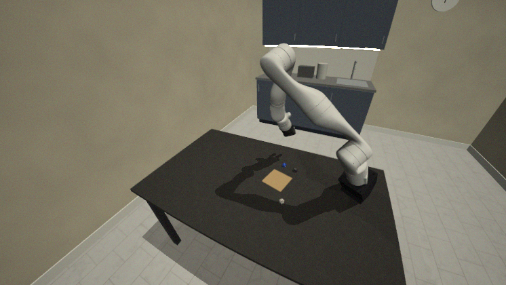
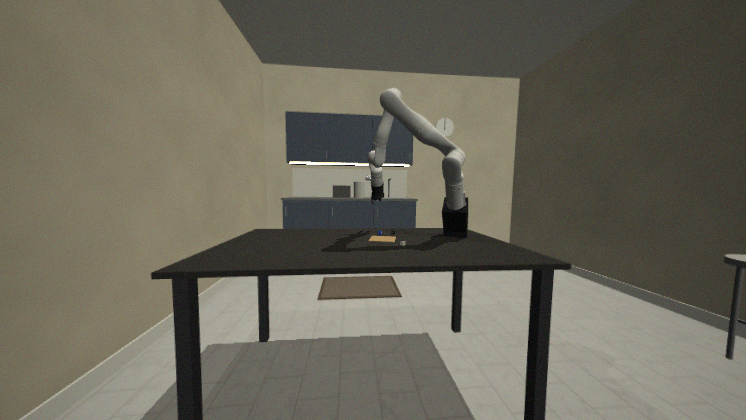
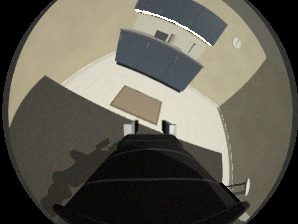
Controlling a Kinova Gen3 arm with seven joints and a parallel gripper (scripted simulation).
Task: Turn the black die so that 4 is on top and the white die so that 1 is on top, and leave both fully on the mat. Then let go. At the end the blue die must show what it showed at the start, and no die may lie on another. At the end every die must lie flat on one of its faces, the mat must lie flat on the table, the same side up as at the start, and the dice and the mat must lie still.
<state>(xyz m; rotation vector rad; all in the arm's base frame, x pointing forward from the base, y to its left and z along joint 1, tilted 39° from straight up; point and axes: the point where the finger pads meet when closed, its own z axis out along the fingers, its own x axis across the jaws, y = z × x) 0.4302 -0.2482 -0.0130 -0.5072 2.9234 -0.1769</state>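
Now: hand 20 cm above the blue die, 12 cm to the right of it and 3 cm past it. Round my hand: white die: 40 cm to the left, 20 cm below, 15 cm behind; then tan mat: 26 cm to the left, 20 cm below, 5 cm behind; then black die: 20 cm below, 13 cm to the left, 11 cm behind.
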